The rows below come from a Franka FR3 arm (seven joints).
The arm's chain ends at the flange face. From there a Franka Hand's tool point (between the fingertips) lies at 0.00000 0.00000 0.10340 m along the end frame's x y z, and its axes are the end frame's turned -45 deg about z.
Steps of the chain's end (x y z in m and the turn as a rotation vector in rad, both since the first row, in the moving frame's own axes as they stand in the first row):
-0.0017, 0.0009, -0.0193, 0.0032, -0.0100, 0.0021
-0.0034, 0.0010, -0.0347, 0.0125, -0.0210, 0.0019
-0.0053, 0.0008, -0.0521, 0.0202, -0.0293, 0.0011
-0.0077, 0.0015, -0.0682, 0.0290, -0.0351, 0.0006
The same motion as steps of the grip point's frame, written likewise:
-0.0023, -0.0015, -0.0193, 0.0093, -0.0048, 0.0021
-0.0037, -0.0041, -0.0347, 0.0237, -0.0060, 0.0019
-0.0050, -0.0068, -0.0522, 0.0350, -0.0064, 0.0011
-0.0069, -0.0091, -0.0683, 0.0453, -0.0043, 0.0006

